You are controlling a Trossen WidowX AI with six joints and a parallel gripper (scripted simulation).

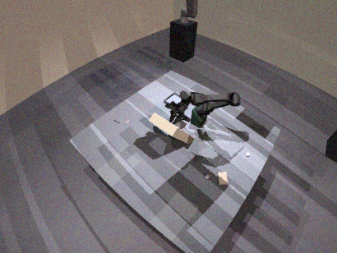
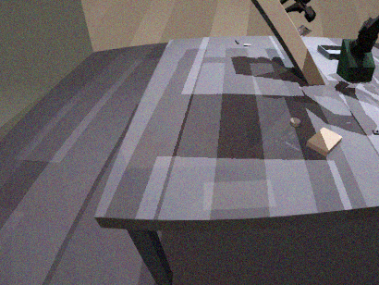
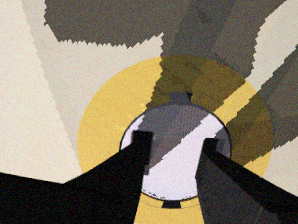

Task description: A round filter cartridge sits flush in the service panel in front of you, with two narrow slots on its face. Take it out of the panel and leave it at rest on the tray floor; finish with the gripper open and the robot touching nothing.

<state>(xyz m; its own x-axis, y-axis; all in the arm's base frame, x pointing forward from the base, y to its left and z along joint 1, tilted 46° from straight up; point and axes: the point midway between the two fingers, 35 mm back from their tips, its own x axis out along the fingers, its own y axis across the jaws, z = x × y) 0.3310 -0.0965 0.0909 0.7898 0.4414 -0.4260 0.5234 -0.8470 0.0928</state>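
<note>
Right now my gripper tip is 1 cm short of the round pale cartridge and 1 cm above it. The rest, counted from my gripper tip: service panel 8 cm below, 4 cm behind.
</note>
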